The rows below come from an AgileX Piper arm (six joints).
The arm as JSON. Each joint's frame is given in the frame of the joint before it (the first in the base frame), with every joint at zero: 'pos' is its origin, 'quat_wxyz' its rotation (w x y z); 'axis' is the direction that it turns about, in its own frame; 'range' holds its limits. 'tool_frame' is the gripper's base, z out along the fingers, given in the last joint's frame.
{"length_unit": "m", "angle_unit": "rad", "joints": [
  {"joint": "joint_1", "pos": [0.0, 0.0, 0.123], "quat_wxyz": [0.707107, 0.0, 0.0, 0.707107], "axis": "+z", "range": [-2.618, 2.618]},
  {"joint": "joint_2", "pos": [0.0, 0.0, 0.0], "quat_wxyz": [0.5, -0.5, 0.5, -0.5], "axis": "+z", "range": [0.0, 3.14]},
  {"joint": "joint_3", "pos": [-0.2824, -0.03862, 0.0], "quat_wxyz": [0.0, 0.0, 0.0, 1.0], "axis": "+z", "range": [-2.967, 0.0]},
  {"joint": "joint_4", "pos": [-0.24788, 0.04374, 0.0], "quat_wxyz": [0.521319, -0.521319, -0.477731, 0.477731], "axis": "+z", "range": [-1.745, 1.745]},
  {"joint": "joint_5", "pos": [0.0, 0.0, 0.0], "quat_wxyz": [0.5, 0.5, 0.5, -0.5], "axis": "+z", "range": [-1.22, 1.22]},
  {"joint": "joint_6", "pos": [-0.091, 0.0, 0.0], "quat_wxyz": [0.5, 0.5, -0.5, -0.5], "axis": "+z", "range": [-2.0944, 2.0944]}
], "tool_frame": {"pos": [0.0, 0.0, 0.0], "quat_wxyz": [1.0, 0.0, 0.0, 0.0]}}
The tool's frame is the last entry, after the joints.
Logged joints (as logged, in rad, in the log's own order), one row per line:
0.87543, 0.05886, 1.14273, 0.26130, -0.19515, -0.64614
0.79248, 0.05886, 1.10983, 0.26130, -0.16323, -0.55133
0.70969, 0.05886, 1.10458, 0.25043, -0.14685, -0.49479
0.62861, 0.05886, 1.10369, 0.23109, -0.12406, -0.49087
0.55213, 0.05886, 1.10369, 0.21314, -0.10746, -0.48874
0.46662, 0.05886, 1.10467, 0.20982, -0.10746, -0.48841
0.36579, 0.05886, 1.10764, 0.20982, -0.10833, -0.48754
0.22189, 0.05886, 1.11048, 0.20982, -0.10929, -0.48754
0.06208, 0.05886, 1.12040, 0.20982, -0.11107, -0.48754
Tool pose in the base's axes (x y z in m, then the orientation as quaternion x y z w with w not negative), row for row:
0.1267, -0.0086, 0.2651, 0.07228, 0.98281, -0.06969, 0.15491
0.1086, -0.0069, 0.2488, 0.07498, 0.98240, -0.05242, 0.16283
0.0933, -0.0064, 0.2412, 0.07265, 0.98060, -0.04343, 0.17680
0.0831, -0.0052, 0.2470, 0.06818, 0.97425, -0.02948, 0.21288
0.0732, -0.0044, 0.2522, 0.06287, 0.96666, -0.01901, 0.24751
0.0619, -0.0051, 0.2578, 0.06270, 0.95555, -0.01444, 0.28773
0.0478, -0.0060, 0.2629, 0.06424, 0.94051, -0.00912, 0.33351
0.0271, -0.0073, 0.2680, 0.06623, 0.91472, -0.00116, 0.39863
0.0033, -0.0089, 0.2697, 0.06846, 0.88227, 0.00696, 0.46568
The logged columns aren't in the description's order. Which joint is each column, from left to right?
Columns, left to right: joint_2, joint_1, joint_5, joint_6, joint_4, joint_3.
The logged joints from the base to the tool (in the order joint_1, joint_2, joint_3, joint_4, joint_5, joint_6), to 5 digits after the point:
0.05886, 0.87543, -0.64614, -0.19515, 1.14273, 0.26130
0.05886, 0.79248, -0.55133, -0.16323, 1.10983, 0.26130
0.05886, 0.70969, -0.49479, -0.14685, 1.10458, 0.25043
0.05886, 0.62861, -0.49087, -0.12406, 1.10369, 0.23109
0.05886, 0.55213, -0.48874, -0.10746, 1.10369, 0.21314
0.05886, 0.46662, -0.48841, -0.10746, 1.10467, 0.20982
0.05886, 0.36579, -0.48754, -0.10833, 1.10764, 0.20982
0.05886, 0.22189, -0.48754, -0.10929, 1.11048, 0.20982
0.05886, 0.06208, -0.48754, -0.11107, 1.12040, 0.20982

